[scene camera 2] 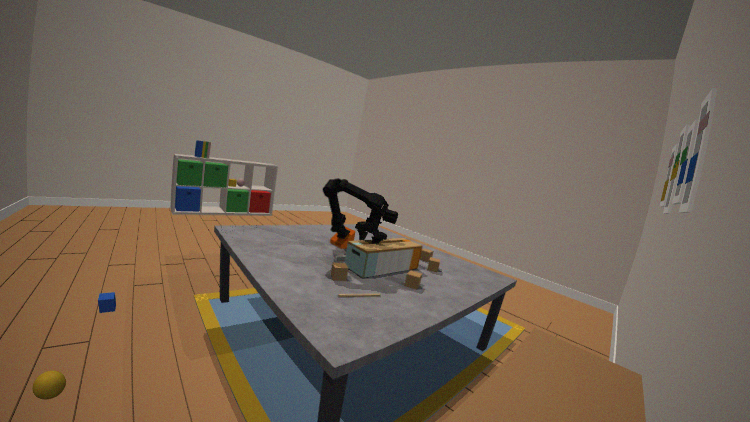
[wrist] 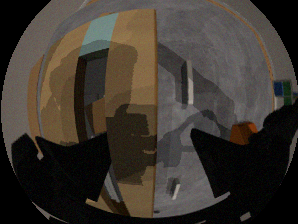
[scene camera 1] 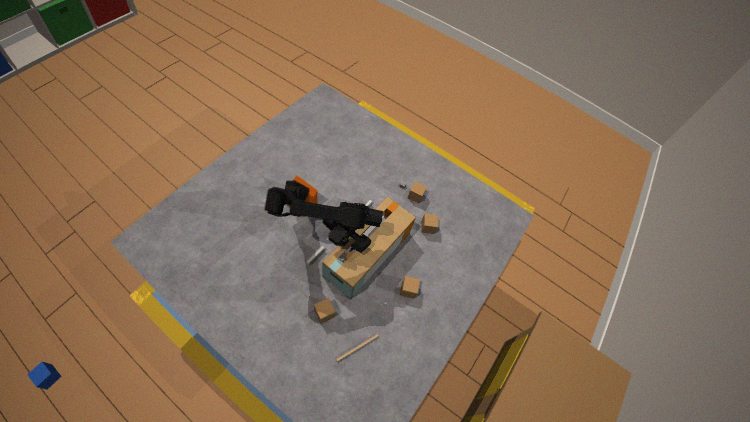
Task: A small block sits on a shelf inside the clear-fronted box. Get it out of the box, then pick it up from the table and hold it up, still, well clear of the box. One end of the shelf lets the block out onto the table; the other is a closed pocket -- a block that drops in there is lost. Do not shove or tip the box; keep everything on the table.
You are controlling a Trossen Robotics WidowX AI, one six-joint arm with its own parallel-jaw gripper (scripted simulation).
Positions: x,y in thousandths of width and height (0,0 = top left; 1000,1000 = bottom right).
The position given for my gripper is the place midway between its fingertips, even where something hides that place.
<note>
In view: my gripper (scene camera 1: 457,579) and a long box (scene camera 1: 465,658).
The long box also shows in the wrist view (wrist: 384,257). My gripper also shows in the wrist view (wrist: 525,592).
</note>
